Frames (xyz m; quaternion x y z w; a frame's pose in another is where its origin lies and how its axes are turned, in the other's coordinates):
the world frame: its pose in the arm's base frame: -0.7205 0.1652 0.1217 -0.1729 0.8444 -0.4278 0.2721
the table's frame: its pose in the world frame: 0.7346 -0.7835 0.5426 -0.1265 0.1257 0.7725 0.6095
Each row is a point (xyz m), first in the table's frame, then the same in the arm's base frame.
Working: the table's frame: its pose in the arm's base frame: -0.9264 -1.0112 0.2690 0.5663 0.7365 0.0345 0.3683

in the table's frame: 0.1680 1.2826 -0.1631
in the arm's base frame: 0.0013 -0.3500 0.9031
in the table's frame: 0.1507 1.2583 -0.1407
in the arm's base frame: -0.0038 -0.3818 0.8842
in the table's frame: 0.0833 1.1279 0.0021
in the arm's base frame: -0.0203 -0.5385 0.7534
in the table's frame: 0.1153 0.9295 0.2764
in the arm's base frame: -0.0240 -0.6821 0.4452
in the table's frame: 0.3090 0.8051 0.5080
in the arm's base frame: -0.0068 -0.6448 0.1212
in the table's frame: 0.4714 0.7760 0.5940
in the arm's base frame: 0.0055 -0.5470 -0.0366
